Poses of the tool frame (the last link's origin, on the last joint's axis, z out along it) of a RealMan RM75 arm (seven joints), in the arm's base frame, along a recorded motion.
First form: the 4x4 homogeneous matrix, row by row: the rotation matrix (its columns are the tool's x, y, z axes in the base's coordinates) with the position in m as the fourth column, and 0 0 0 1 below. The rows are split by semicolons.
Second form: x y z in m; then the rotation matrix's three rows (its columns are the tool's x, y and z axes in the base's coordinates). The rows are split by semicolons. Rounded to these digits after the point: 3 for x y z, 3 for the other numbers.
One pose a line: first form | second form
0.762 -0.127 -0.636 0.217; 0.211 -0.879 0.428 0.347; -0.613 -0.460 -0.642 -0.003; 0 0 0 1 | 0.217 0.347 -0.003; 0.762 -0.127 -0.636; 0.211 -0.879 0.428; -0.613 -0.460 -0.642
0.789 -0.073 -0.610 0.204; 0.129 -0.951 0.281 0.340; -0.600 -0.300 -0.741 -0.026; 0 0 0 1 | 0.204 0.340 -0.026; 0.789 -0.073 -0.610; 0.129 -0.951 0.281; -0.600 -0.300 -0.741
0.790 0.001 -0.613 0.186; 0.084 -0.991 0.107 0.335; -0.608 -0.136 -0.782 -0.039; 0 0 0 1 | 0.186 0.335 -0.039; 0.790 0.001 -0.613; 0.084 -0.991 0.107; -0.608 -0.136 -0.782
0.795 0.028 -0.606 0.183; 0.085 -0.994 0.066 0.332; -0.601 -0.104 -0.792 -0.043; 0 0 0 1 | 0.183 0.332 -0.043; 0.795 0.028 -0.606; 0.085 -0.994 0.066; -0.601 -0.104 -0.792
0.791 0.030 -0.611 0.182; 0.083 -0.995 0.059 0.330; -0.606 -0.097 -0.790 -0.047; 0 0 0 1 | 0.182 0.330 -0.047; 0.791 0.030 -0.611; 0.083 -0.995 0.059; -0.606 -0.097 -0.790
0.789 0.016 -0.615 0.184; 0.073 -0.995 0.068 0.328; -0.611 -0.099 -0.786 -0.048; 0 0 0 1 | 0.184 0.328 -0.048; 0.789 0.016 -0.615; 0.073 -0.995 0.068; -0.611 -0.099 -0.786
